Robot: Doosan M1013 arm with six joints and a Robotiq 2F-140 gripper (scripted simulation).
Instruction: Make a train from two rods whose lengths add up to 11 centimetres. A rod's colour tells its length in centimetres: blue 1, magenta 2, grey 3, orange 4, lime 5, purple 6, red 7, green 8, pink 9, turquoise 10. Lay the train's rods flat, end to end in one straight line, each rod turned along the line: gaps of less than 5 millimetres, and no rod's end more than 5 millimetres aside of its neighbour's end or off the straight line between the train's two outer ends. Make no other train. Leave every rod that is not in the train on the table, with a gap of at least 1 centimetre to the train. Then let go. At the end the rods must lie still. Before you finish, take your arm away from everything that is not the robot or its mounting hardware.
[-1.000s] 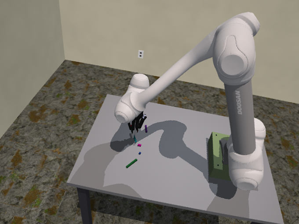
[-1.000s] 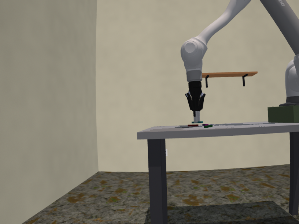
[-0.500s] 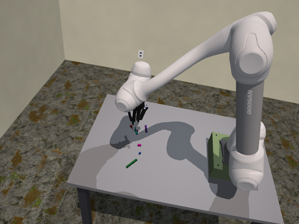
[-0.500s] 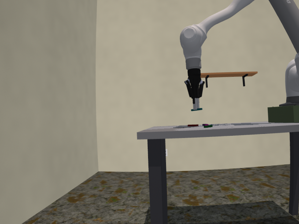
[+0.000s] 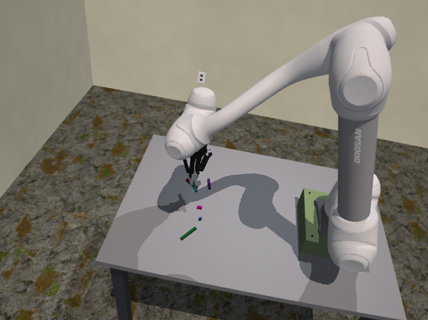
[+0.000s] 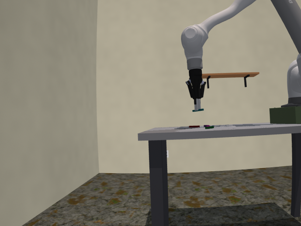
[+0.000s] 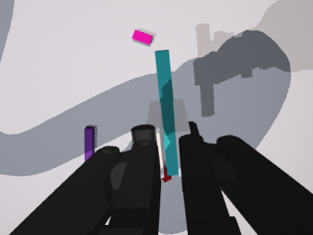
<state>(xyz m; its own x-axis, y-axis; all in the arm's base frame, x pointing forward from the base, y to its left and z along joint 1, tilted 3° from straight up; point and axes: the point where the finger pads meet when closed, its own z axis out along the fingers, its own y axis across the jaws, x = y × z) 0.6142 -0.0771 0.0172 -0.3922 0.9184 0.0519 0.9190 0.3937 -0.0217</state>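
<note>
My hand is 5 cm past the blue rod, 11 cm to the right of it and 13 cm above it. Round my hand: turquoise rod (3 cm below); magenta rod (4 cm behind, 5 cm to the left, 13 cm below); red rod (1 cm ahead, 8 cm to the right, 13 cm below).
</note>
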